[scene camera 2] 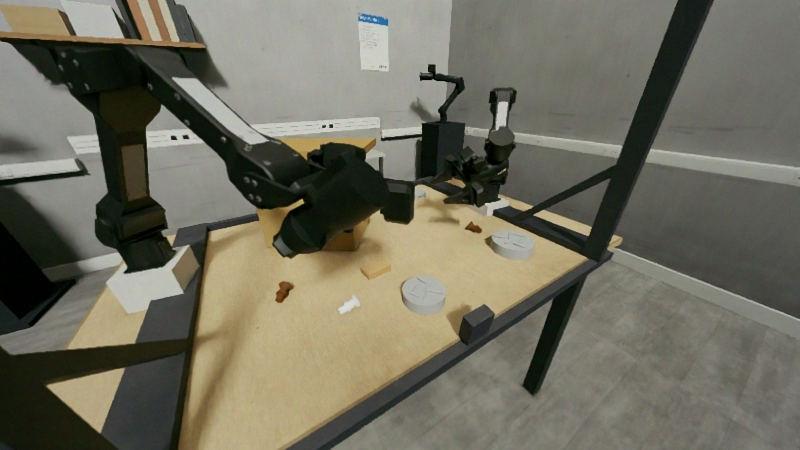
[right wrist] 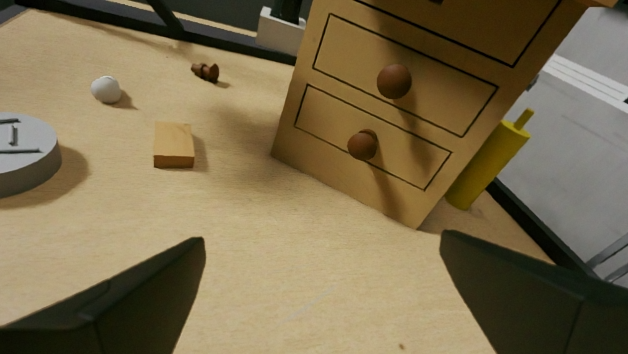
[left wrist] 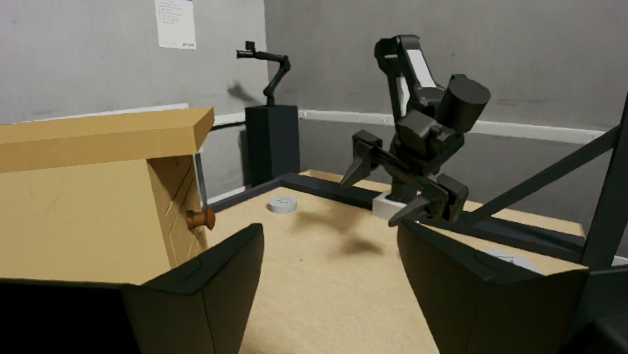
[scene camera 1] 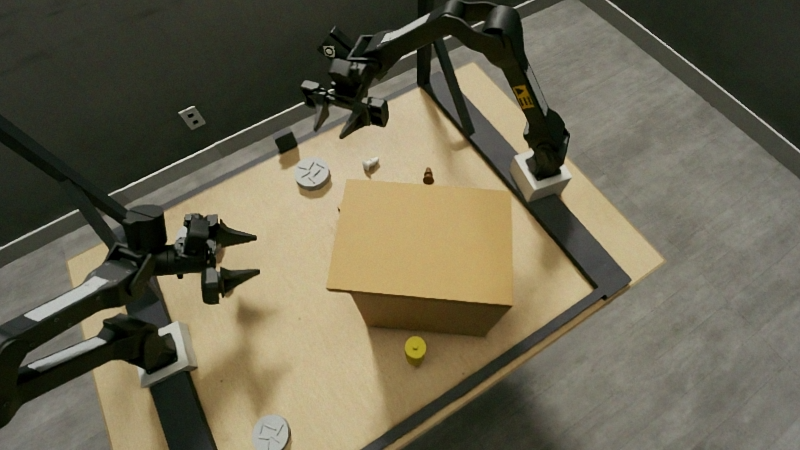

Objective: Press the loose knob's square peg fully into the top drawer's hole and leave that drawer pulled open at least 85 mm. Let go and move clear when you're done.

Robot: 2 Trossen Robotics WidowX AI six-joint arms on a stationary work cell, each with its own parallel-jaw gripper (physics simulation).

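Places are measured from the left arm's base along level axes (x ahead, y left, z up), in metres.
Pixels of known places: left gripper, fingertip midpoint: (left wrist: pixel 330 232) (scene camera 1: pixel 327 134); right gripper, fingertip midpoint: (scene camera 2: pixel 436 192) (right wrist: pixel 325 244) (left wrist: pixel 362 205) (scene camera 1: pixel 258 254); left arm's base at its link origin: (scene camera 2: pixel 152 261) (right wrist: pixel 284 17) (scene camera 1: pixel 543 166); right arm's base at its link origin: (scene camera 2: pixel 488 198) (left wrist: pixel 403 197) (scene camera 1: pixel 159 353).
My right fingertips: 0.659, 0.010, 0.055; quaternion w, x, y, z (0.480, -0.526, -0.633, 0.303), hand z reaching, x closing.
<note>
For each thing: its top centre in the pictures, then the offset to it from my right fingertips, as dx, dy, dz. "spot": a spot on its surface instead.
- loose brown knob at its top centre: (scene camera 2: pixel 475 222) +0.121, -0.031, -0.105
- cabinet at its top centre: (left wrist: pixel 58 125) (scene camera 1: pixel 423 237) (scene camera 2: pixel 314 143) -0.296, +0.134, +0.131
- dark square hole at a spot on its surface: (right wrist: pixel 436 1) spot: -0.211, +0.094, +0.079
- middle knob at a spot on its surface: (right wrist: pixel 394 81) (left wrist: pixel 214 215) spot: -0.172, +0.074, +0.017
- lower knob at its top centre: (right wrist: pixel 367 135) -0.176, +0.076, -0.041
- second brown knob-like piece at its top centre: (right wrist: pixel 206 60) (scene camera 2: pixel 280 285) (scene camera 1: pixel 428 171) -0.418, -0.121, -0.105
- white piece at its top centre: (right wrist: pixel 106 73) (scene camera 2: pixel 348 298) (scene camera 1: pixel 370 159) -0.293, -0.210, -0.105
- wooden block at its top centre: (right wrist: pixel 174 138) (scene camera 2: pixel 375 266) -0.212, -0.110, -0.119
- yellow cylinder at its top centre: (right wrist: pixel 530 110) (scene camera 1: pixel 415 345) -0.230, +0.274, +0.017
- black block at its top centre: (scene camera 2: pixel 478 313) (scene camera 1: pixel 281 133) -0.102, -0.350, -0.077
The loose brown knob (scene camera 2: pixel 473 227) lies on its side on the table in scene camera 2, away from the cabinet. The cabinet (scene camera 1: pixel 422 240) (left wrist: pixel 75 210) (right wrist: pixel 360 182) stands on the table. Its top drawer (right wrist: pixel 450 30) looks flush, with a dark square hole (right wrist: pixel 436 1) at the upper edge of the right wrist view. The middle knob (right wrist: pixel 394 81) (left wrist: pixel 201 218) and lower knob (right wrist: pixel 362 145) are on their drawers. My right gripper (scene camera 1: pixel 257 255) (scene camera 2: pixel 439 191) (left wrist: pixel 362 205) (right wrist: pixel 325 244) is wide open and empty above the table. My left gripper (scene camera 1: pixel 328 133) (left wrist: pixel 330 232) is open and empty, raised beyond the cabinet.
A second brown knob-like piece (scene camera 1: pixel 427 175) (scene camera 2: pixel 283 291) (right wrist: pixel 205 71), a white piece (scene camera 1: pixel 370 163) (scene camera 2: pixel 349 305) and a wooden block (scene camera 2: pixel 375 269) (right wrist: pixel 172 142) lie near the cabinet. A yellow cylinder (scene camera 1: pixel 415 350) (right wrist: pixel 487 165) stands beside it. Grey discs (scene camera 1: pixel 312 174) (scene camera 2: pixel 423 294) and a black block (scene camera 1: pixel 285 141) are around.
</note>
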